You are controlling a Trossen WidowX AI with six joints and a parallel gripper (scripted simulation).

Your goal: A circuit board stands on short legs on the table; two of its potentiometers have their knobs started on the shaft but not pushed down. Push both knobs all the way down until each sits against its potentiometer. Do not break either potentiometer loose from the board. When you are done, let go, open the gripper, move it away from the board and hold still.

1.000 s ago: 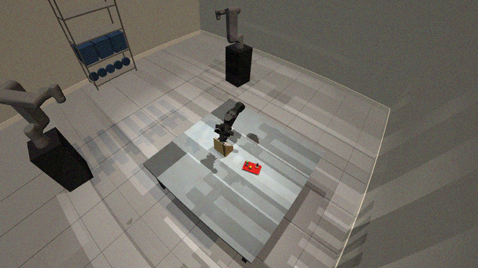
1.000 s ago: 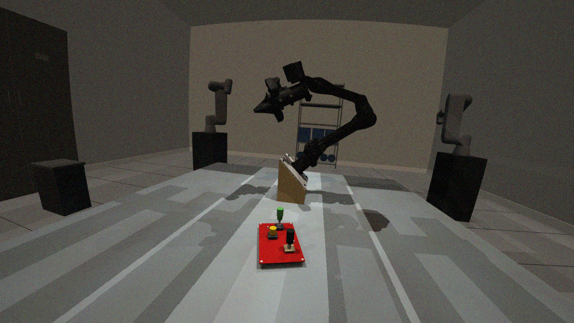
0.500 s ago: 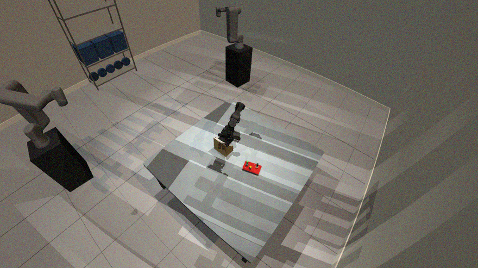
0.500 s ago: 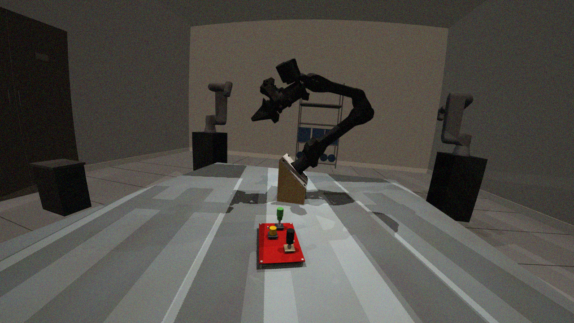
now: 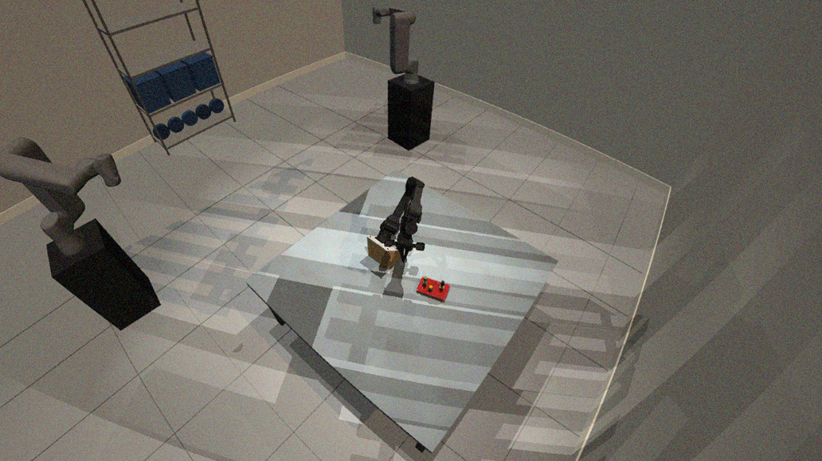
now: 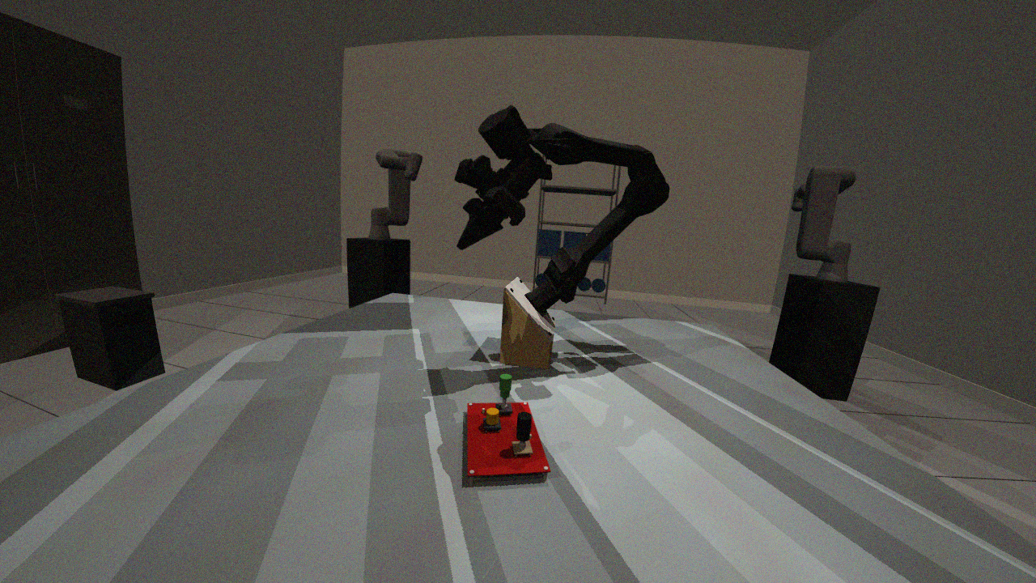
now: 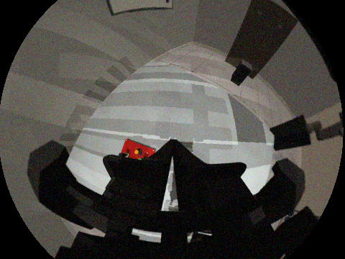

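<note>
The green knob lies 200 mm below my gripper tip, 110 mm to the left of it and 60 mm ahead of it. Also, from my gripper tip: black knob: 210 mm below, 160 mm to the left, 140 mm ahead.
</note>
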